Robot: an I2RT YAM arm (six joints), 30 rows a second.
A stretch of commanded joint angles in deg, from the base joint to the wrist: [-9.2 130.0 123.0 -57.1 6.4 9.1]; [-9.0 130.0 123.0 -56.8 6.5 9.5]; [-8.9 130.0 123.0 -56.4 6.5 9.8]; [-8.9 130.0 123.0 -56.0 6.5 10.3]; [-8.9 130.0 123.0 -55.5 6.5 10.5]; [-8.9 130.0 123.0 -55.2 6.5 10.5]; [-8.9 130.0 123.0 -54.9 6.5 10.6]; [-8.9 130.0 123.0 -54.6 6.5 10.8]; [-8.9 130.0 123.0 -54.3 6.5 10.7]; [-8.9 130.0 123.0 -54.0 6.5 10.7]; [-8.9 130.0 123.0 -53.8 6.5 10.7]
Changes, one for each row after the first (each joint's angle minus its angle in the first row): [0.2 0.0 0.0 0.3 0.1 0.4]; [0.3 0.0 0.0 0.7 0.1 0.7]; [0.3 0.0 0.0 1.1 0.1 1.2]; [0.3 0.0 0.0 1.6 0.1 1.4]; [0.3 0.0 0.0 1.9 0.1 1.4]; [0.3 0.0 0.0 2.2 0.1 1.5]; [0.3 0.0 0.0 2.5 0.1 1.7]; [0.3 0.0 0.0 2.8 0.1 1.6]; [0.3 0.0 0.0 3.1 0.1 1.6]; [0.3 0.0 0.0 3.3 0.1 1.6]
